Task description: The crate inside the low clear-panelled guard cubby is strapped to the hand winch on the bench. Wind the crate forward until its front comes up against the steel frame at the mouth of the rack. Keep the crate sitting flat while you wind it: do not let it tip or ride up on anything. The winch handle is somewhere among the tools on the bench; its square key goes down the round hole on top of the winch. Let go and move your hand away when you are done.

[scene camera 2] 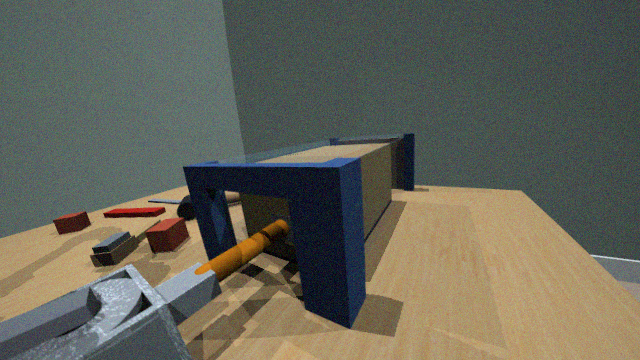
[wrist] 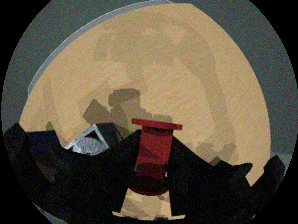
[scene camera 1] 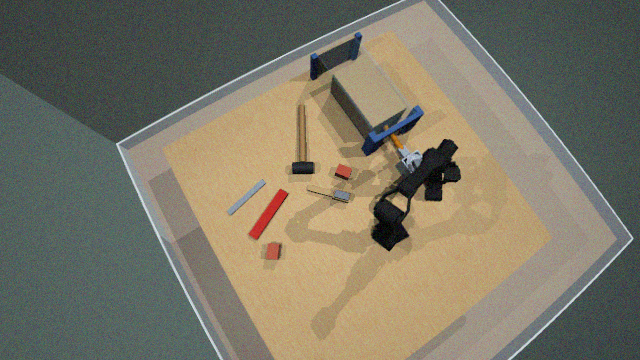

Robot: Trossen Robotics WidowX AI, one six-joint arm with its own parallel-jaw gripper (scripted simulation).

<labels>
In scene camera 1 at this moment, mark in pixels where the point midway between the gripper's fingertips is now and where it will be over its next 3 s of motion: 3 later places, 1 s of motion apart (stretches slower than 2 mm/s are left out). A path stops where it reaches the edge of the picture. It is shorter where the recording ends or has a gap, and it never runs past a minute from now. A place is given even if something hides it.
My gripper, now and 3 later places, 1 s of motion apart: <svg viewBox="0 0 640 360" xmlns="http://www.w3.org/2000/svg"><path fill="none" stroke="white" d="M434 182L442 175L446 167L446 161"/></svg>
</labels>
